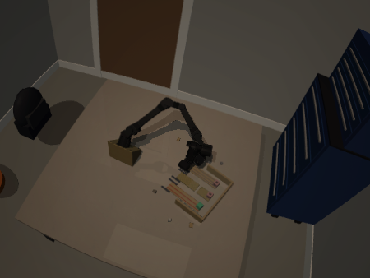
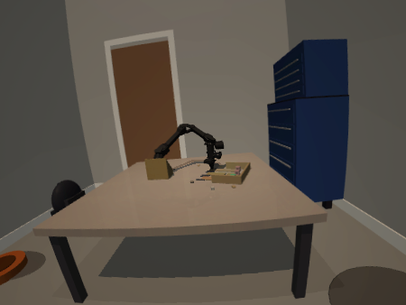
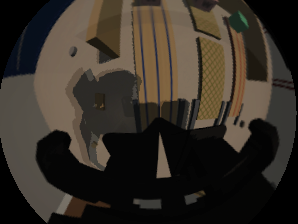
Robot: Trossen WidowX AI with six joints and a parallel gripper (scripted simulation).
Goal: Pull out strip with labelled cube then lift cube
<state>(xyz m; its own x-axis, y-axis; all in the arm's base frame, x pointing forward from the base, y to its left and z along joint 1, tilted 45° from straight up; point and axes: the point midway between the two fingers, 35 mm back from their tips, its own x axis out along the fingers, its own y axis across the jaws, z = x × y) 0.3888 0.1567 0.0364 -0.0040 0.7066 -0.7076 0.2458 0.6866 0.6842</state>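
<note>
Now: gripper tip 100 mm short of the long strip and 30 mm to the left of it.
</note>
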